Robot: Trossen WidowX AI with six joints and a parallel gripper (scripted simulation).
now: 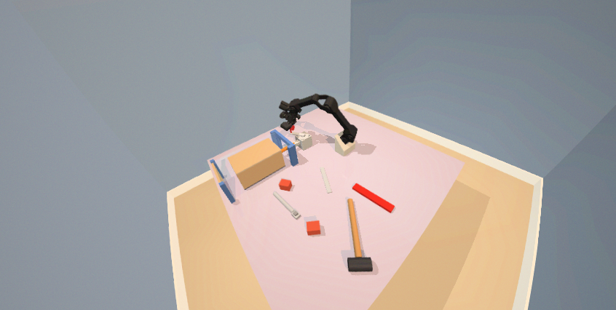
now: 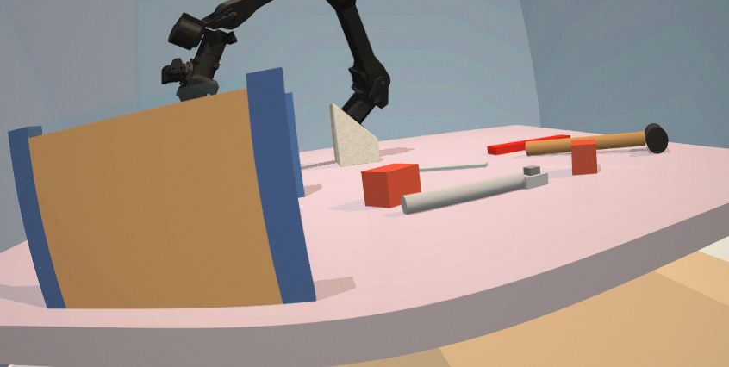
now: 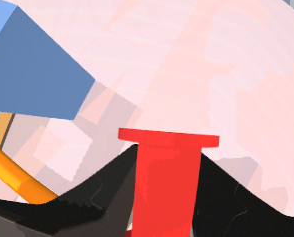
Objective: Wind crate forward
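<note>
The pale crank arm is 5 cm to the left of my gripper tip, 3 cm below it and 2 cm behind it. Also, from my gripper tip: red knob: 2 cm to the left; pale winch: 10 cm to the left, 10 cm below, 6 cm behind; blue frame: 12 cm ahead, 9 cm to the left, 3 cm below.
</note>
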